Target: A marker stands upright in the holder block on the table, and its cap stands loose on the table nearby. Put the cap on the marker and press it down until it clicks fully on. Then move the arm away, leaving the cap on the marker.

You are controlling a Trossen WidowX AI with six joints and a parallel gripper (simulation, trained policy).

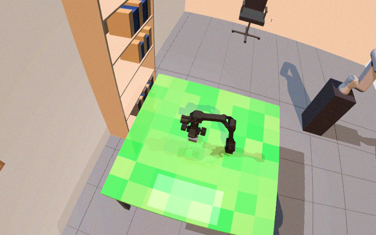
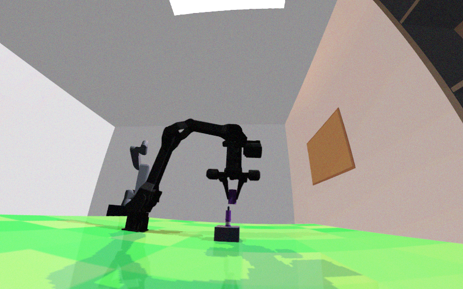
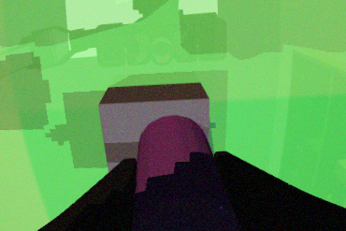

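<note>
Now: gripper tip 10 cm above the grey holder block, 4 cm to the left of it and 1 cm past it. Also, from my gripper tip: purple cap 1 cm above.
</note>
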